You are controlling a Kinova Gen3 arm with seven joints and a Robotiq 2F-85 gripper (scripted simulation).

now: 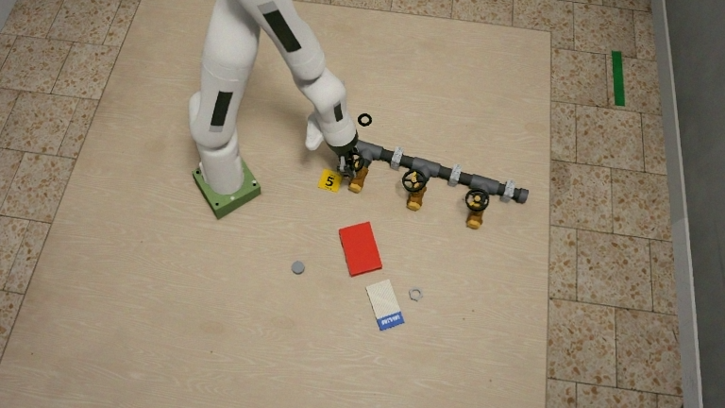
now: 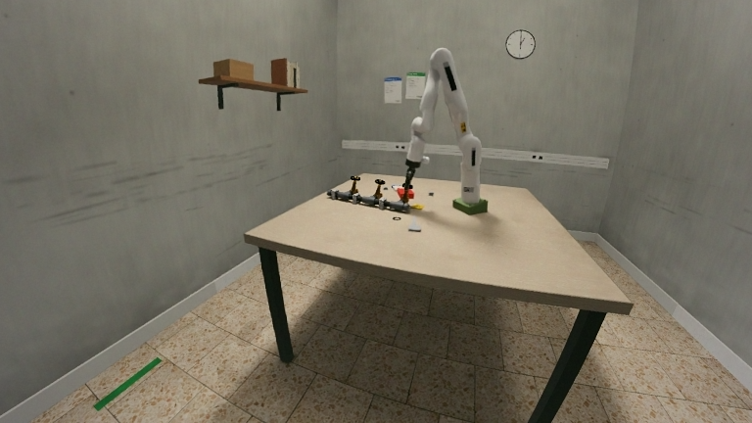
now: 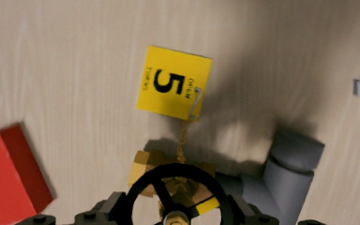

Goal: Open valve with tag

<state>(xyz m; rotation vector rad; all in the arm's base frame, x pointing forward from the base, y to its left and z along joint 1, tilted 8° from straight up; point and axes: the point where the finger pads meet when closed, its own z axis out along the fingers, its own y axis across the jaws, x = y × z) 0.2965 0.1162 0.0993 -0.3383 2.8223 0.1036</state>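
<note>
Right now the yellow tag is 11 cm below my hand, 6 cm behind it and 1 cm to the right of it. From my hand the other things lie so: blue card 29 cm to the right, 19 cm ahead, 10 cm below; then red block 18 cm to the right, 10 cm below, 8 cm ahead; then grey disc 27 cm to the right, 10 cm below, 5 cm behind.
</note>
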